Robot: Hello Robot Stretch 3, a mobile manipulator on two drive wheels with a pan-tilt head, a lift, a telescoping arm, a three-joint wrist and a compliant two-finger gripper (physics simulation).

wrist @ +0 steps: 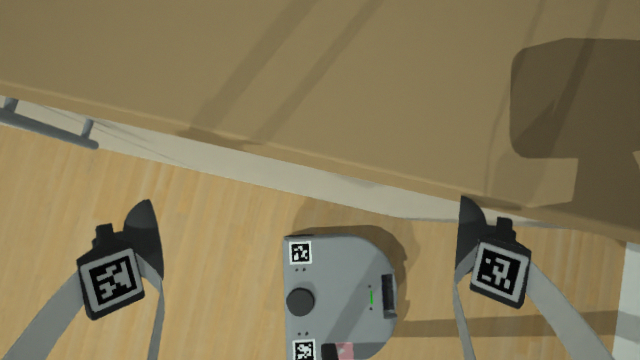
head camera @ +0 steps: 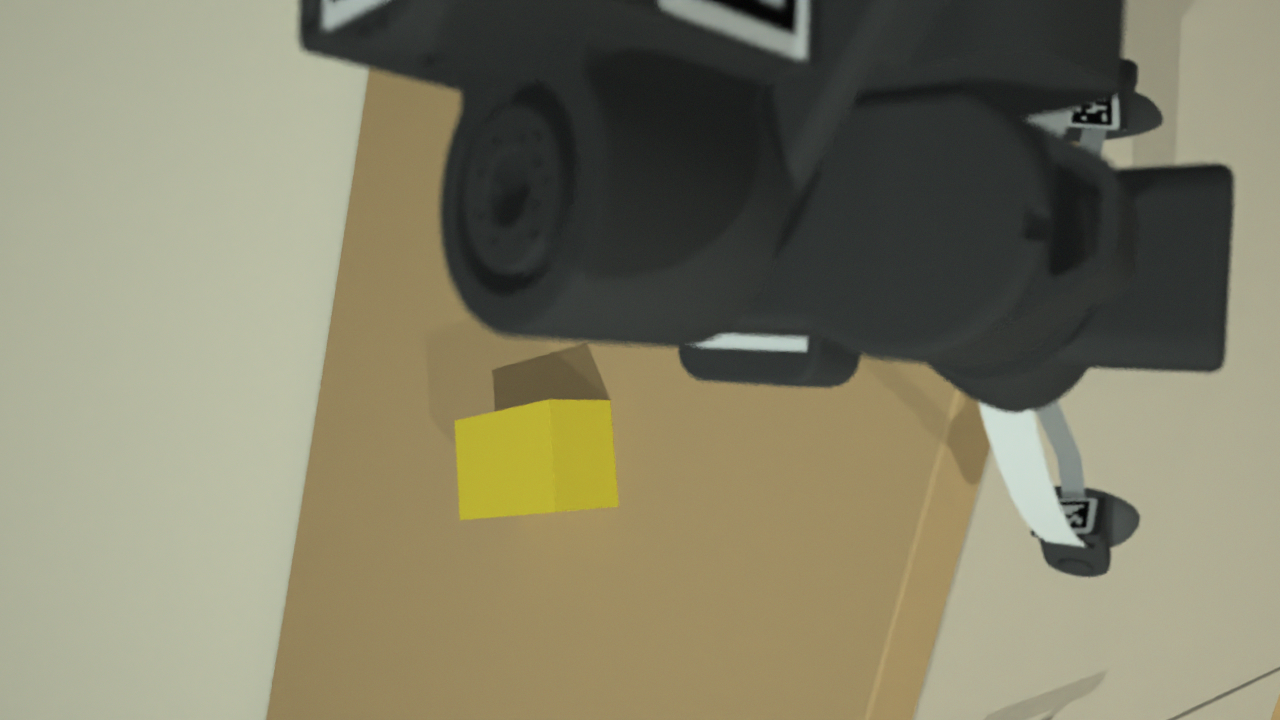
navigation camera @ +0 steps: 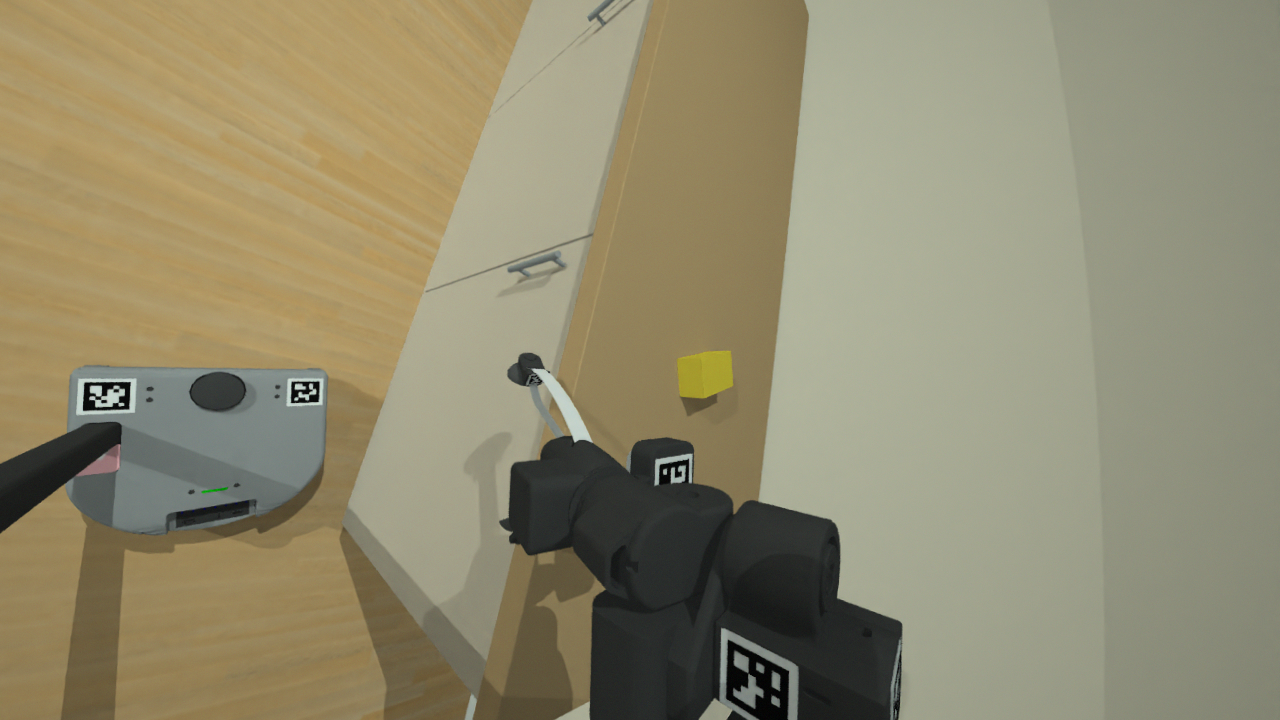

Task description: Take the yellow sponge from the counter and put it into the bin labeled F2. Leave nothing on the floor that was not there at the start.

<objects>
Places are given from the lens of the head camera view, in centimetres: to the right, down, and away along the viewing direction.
gripper (head camera: 1097, 324): 19, -1, 41
yellow sponge (head camera: 554, 455): -5, 5, 56
counter (head camera: 854, 545): 10, 8, 46
The marked spots on the counter and the yellow sponge are 18 cm apart.
</objects>
